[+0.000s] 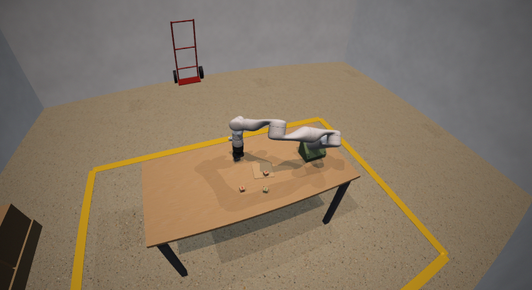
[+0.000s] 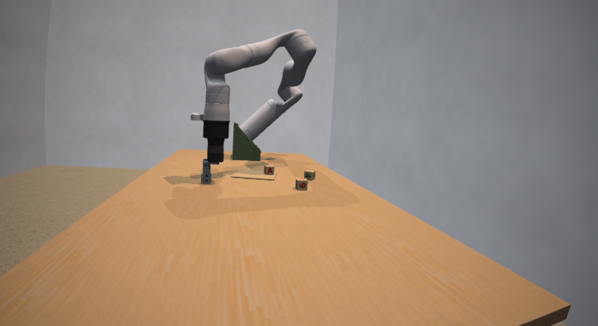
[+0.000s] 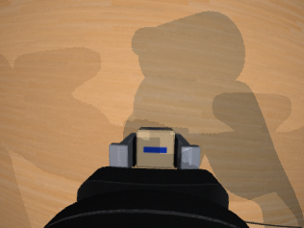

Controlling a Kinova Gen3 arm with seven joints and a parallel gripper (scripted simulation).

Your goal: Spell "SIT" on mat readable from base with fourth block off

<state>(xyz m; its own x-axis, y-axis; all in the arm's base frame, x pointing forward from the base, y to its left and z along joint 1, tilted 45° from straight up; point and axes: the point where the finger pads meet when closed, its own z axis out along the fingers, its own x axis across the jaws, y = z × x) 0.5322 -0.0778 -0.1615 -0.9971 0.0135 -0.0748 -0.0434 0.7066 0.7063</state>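
Right now my hand is 130 mm past the tan mat, 160 mm to the right of it and 20 mm above it. The rest, counted from my hand: green-marked block 60 mm behind, 340 mm to the left; blue-marked block right at my hand; E block 70 mm ahead, 270 mm to the left.
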